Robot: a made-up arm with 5 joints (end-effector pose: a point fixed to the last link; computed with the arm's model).
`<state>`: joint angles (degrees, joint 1 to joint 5).
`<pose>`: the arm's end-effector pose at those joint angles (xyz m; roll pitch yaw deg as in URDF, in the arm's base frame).
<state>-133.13 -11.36 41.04 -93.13 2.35</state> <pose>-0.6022 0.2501 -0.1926 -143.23 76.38 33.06</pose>
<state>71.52 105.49 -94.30 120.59 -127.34</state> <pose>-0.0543 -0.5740 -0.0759 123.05 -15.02 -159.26</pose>
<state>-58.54 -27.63 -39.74 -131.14 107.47</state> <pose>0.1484 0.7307 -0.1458 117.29 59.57 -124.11</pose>
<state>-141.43 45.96 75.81 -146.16 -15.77</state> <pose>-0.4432 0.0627 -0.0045 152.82 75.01 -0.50</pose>
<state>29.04 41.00 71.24 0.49 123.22</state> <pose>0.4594 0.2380 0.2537 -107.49 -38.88 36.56</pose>
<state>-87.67 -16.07 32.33 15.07 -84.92</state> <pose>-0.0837 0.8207 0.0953 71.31 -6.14 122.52</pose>
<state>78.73 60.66 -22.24 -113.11 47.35</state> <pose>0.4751 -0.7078 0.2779 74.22 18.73 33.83</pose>
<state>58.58 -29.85 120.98 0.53 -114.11</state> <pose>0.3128 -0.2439 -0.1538 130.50 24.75 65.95</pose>
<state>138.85 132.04 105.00 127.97 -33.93</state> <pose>-0.3505 -0.3135 0.0049 -94.68 75.76 171.49</pose>
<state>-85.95 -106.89 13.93 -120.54 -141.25</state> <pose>0.1844 0.3558 0.1416 48.12 -21.55 -36.07</pose>
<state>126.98 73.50 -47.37 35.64 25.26</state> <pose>-0.7261 -0.5869 0.2543 20.07 24.07 -179.91</pose>
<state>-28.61 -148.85 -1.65 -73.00 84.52</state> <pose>0.8599 -0.1566 0.1123 160.95 -55.36 -30.45</pose>
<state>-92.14 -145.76 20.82 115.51 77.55</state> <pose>0.2969 0.4455 -0.2507 -121.98 41.30 -145.46</pose>
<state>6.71 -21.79 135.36 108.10 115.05</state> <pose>0.0937 -0.0885 0.3672 -16.32 -74.50 27.47</pose>
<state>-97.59 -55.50 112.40 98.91 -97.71</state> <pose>-0.2493 0.4691 0.0986 122.99 -42.66 -177.01</pose>
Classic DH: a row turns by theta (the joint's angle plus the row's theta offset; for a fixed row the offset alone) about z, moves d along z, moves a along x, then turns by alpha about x. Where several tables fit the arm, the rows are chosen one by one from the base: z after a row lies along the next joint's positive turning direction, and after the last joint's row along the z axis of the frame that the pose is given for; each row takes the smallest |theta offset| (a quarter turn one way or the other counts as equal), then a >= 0, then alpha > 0; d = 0 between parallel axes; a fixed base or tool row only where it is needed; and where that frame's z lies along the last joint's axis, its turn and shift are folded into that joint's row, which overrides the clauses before.
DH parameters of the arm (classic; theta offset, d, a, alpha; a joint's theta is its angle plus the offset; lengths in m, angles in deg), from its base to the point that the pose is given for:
base (fixed): 0 0 0 180
joint 1: 90 -0.1258 0.0522 90
joint 2: 0 0.5311 -0.0136 90
joint 3: 90 -0.0327 0.1245 90
joint 4: -90 -0.1994 0.0476 90
joint 5: -90 -0.2071 0.0243 90
tool (fixed): -90 0.2221 0 0

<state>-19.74 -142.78 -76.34 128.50 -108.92</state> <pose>0.4615 0.2827 0.0111 32.96 81.53 -157.02</pose>
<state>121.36 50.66 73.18 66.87 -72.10</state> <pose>-0.3712 -0.4569 0.3688 -135.30 -60.90 162.16</pose>
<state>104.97 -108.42 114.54 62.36 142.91</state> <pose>-0.1155 -0.0372 -0.1494 -110.39 42.87 0.27</pose>
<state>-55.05 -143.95 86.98 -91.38 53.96</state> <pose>0.3877 -0.0904 0.1932 129.16 -55.33 -35.08</pose>
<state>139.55 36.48 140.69 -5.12 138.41</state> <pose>-0.0119 -0.1137 -0.1257 -167.28 -17.66 4.43</pose>
